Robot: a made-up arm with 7 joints.
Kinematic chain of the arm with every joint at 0, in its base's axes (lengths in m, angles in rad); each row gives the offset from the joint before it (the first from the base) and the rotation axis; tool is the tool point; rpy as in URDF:
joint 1: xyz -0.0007 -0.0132 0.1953 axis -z
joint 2: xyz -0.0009 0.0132 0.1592 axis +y
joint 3: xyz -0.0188 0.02 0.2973 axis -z
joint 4: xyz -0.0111 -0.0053 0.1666 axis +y
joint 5: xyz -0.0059 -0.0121 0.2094 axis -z
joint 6: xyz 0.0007 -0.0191 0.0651 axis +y
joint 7: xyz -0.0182 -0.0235 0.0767 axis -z
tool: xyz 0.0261 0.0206 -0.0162 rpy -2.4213 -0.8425 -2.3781
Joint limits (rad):
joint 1: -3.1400..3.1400
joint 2: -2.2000..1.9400
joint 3: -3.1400..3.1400
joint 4: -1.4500..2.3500
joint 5: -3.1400..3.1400
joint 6: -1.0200..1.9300
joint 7: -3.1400..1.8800
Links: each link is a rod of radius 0.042 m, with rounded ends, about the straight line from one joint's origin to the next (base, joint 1, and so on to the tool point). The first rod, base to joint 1, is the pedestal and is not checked.
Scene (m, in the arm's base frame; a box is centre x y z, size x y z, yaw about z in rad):
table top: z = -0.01
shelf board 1: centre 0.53 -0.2 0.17 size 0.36 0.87 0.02 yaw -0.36
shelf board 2: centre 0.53 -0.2 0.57 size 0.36 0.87 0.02 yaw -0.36
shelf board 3: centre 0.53 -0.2 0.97 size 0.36 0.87 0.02 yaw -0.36
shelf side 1: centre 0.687 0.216 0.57 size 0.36 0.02 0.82 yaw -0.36
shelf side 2: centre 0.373 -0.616 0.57 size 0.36 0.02 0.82 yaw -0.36
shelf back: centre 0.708 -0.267 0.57 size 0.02 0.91 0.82 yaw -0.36
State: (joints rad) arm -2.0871 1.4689 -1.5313 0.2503 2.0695 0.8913 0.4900
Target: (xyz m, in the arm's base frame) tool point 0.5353 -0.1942 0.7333
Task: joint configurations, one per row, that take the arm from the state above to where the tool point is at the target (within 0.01 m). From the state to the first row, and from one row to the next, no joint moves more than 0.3 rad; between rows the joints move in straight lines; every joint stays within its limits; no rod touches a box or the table.
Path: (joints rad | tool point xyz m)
1: -2.2375 1.2943 -1.7611 0.5370 2.1213 0.8607 0.4842 | -0.5528 0.4827 0.5519
2: -2.3879 1.1196 -1.9909 0.8238 2.1730 0.8301 0.4785 | -0.5960 0.2674 0.7120
3: -2.5383 0.9450 -2.2207 1.1105 2.2248 0.7995 0.4727 | -0.5157 0.0475 0.8463
4: -2.6888 0.7704 -2.4506 1.3973 2.2765 0.7689 0.4669 | -0.3324 -0.1172 0.9218
5: -2.8392 0.5958 -2.6804 1.6840 2.3283 0.7384 0.4612 | -0.1047 -0.1861 0.9209
6: -2.9896 0.4211 -2.9102 1.9708 2.3801 0.7078 0.4554 | 0.0936 -0.1576 0.8491
7: -3.1400 0.2465 -3.1400 2.2575 2.4318 0.6772 0.4496 | 0.2057 -0.0701 0.7333
8: -3.1400 0.0436 -3.0299 2.0223 2.3919 0.6950 0.4538 | 0.2956 -0.1058 0.7559
9: -3.1400 -0.1594 -2.9198 1.7870 2.3520 0.7127 0.4580 | 0.3815 -0.1424 0.7619
10: -3.1400 -0.3623 -2.8096 1.5518 2.3120 0.7305 0.4621 | 0.4613 -0.1738 0.7539
11: -3.1400 -0.5653 -2.6995 1.3165 2.2721 0.7483 0.4663 | 0.5353 -0.1942 0.7333

